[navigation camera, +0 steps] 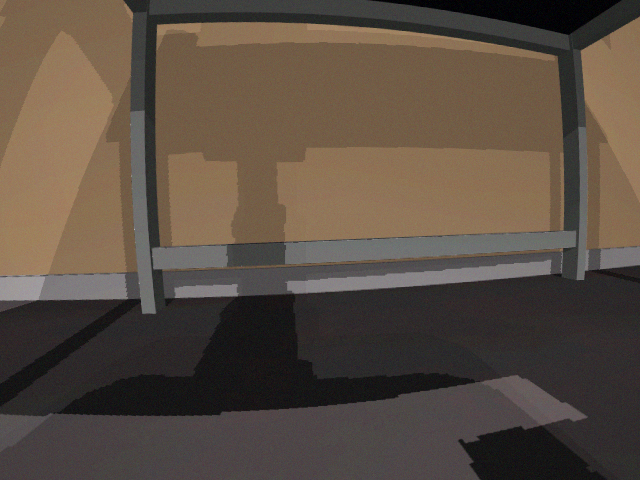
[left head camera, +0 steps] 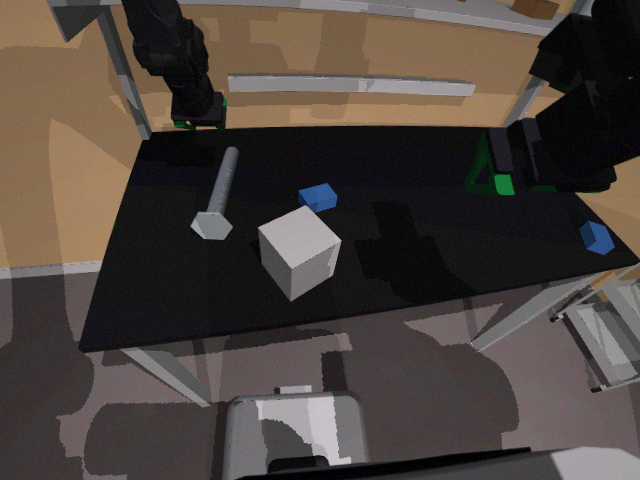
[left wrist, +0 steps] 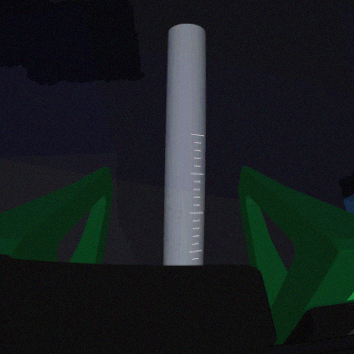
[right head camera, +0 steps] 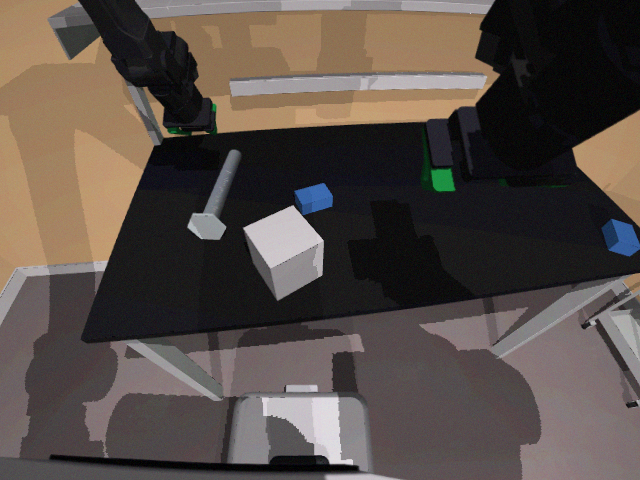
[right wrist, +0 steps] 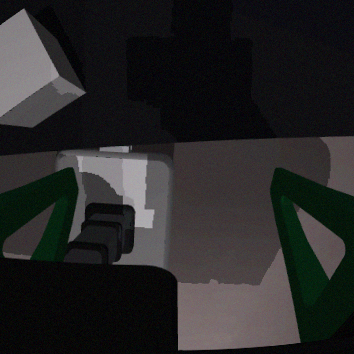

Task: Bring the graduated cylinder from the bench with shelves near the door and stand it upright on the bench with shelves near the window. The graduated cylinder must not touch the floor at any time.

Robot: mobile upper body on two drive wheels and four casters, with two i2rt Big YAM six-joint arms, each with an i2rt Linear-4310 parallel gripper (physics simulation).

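Places are measured from the left arm's base along level axes (x left, y back, z up), in metres.
Pixels of known places: left gripper, fingertip midpoint: [left head camera: 209, 128] [left wrist: 175, 177] [right head camera: 203, 132]; right gripper, fingertip midpoint: [left head camera: 499, 186] [right head camera: 461, 181] [right wrist: 173, 178].
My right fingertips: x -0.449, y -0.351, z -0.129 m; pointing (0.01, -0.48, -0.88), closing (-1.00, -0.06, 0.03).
Behind a point stands the place of what it marks.
The graduated cylinder [left head camera: 223, 183] @(x -0.018, y -0.707, z -0.441 m) [right head camera: 222, 186] @(x -0.021, y -0.703, z -0.442 m) [left wrist: 185, 140] @(x -0.012, y -0.767, z -0.444 m) is tipped over on its side at the left of the black bench top [left head camera: 155, 289] @(x 0.100, y -0.418, z -0.496 m) [right head camera: 155, 289] @(x 0.091, y -0.411, z -0.496 m). Its hexagonal base is toward me, its tube toward the wall. I cannot tell whether it lies still. My left gripper [left head camera: 202, 126] @(x -0.001, y -0.738, z -0.297 m) [right head camera: 193, 131] @(x -0.001, y -0.738, z -0.297 m) [left wrist: 175, 177] @(x -0.001, y -0.738, z -0.297 m) is partly open, above the far left edge, beyond the tube's end. In the left wrist view the tube shows between the fingers, clear of both. My right gripper [left head camera: 524, 188] [right head camera: 496, 181] [right wrist: 173, 178] @(x -0.449, y -0.351, z -0.129 m) is open and empty above the right part of the bench.
A white box [left head camera: 299, 248] @(x -0.210, y -0.432, z -0.366 m) [right head camera: 284, 248] @(x -0.217, y -0.432, z -0.366 m) [right wrist: 30, 75] @(x -0.252, y -0.451, z -0.366 m) stands right of the cylinder. A blue block [left head camera: 317, 197] @(x -0.270, y -0.673, z -0.456 m) [right head camera: 313, 198] @(x -0.273, y -0.670, z -0.456 m) lies behind it, another [left head camera: 597, 237] @(x -1.111, y -0.537, z -0.456 m) [right head camera: 620, 237] @(x -1.110, y -0.536, z -0.456 m) near the right edge. A shelf [left head camera: 361, 7] @(x -0.334, y -0.816, z -0.047 m) runs above. The bench's lower rail [navigation camera: 413, 248] @(x -0.493, y -1.063, z -1.262 m) shows in the navigation view.
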